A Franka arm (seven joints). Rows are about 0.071 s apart.
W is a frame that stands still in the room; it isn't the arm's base.
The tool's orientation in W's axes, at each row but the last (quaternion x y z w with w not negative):
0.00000 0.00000 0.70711 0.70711
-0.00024 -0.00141 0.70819 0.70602
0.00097 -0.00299 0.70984 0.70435
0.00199 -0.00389 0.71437 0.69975
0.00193 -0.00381 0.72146 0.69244
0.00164 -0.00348 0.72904 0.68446
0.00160 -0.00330 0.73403 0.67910
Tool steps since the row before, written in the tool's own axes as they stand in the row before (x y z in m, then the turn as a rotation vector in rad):
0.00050 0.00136 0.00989 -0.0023 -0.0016 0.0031
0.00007 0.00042 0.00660 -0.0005 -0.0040 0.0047
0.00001 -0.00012 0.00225 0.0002 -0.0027 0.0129
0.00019 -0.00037 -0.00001 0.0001 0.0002 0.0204
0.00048 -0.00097 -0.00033 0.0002 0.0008 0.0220
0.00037 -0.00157 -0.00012 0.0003 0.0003 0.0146
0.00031 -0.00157 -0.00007 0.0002 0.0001 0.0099
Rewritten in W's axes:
-0.00136 0.00050 0.00989 0.0016 -0.0023 0.0031
-0.00044 0.00006 0.00660 0.0040 -0.0005 0.0047
0.00011 0.00000 0.00225 0.0027 0.0001 0.0129
0.00037 0.00020 -0.00001 -0.0003 -0.0001 0.0204
0.00095 0.00052 -0.00032 -0.0009 0.0000 0.0220
0.00154 0.00047 -0.00011 -0.0004 0.0002 0.0146
0.00154 0.00043 -0.00006 -0.0001 0.0001 0.0099

